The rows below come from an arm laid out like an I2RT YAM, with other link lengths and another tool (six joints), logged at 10 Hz.
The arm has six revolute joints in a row. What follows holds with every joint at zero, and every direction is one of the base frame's.
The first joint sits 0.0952 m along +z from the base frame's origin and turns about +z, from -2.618 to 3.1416 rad.
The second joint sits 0.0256 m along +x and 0.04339 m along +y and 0.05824 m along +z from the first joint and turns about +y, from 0 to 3.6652 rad.
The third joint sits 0.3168 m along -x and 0.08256 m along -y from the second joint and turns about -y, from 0 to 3.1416 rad.
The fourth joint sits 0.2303 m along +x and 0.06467 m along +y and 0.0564 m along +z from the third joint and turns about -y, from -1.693 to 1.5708 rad.
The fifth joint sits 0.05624 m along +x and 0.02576 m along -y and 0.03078 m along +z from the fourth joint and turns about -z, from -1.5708 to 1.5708 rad.
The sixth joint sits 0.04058 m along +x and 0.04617 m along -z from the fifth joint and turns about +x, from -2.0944 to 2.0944 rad.
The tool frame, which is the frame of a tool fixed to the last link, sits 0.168 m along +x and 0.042 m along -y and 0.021 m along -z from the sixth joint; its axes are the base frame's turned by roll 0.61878, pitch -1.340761 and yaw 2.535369 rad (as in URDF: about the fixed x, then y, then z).
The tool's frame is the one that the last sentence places.
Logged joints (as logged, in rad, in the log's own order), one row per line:
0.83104 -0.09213 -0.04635 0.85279 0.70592 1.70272
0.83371 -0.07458 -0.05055 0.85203 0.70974 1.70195
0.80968 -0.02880 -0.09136 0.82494 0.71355 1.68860
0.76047 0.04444 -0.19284 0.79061 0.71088 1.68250
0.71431 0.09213 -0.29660 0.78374 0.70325 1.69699
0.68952 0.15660 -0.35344 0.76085 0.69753 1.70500
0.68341 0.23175 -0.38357 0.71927 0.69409 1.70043
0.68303 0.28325 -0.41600 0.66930 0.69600 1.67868
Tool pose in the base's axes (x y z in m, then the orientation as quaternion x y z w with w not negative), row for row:
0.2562 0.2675 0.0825 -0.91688 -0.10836 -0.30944 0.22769
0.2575 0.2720 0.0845 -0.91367 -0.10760 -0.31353 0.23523
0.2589 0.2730 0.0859 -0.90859 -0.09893 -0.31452 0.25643
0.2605 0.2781 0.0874 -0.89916 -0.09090 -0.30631 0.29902
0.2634 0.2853 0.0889 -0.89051 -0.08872 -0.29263 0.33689
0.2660 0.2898 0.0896 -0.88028 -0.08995 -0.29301 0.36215
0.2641 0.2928 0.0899 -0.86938 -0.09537 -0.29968 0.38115
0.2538 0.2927 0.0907 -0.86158 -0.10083 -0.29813 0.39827
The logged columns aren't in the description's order. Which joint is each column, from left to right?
Columns, left to right: joint 1, joint 4, joint 5, joint 3, joint 6, joint 2.
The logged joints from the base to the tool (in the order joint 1, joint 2, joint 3, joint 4, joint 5, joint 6), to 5 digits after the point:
0.83104 1.70272 0.85279 -0.09213 -0.04635 0.70592
0.83371 1.70195 0.85203 -0.07458 -0.05055 0.70974
0.80968 1.68860 0.82494 -0.02880 -0.09136 0.71355
0.76047 1.68250 0.79061 0.04444 -0.19284 0.71088
0.71431 1.69699 0.78374 0.09213 -0.29660 0.70325
0.68952 1.70500 0.76085 0.15660 -0.35344 0.69753
0.68341 1.70043 0.71927 0.23175 -0.38357 0.69409
0.68303 1.67868 0.66930 0.28325 -0.41600 0.69600

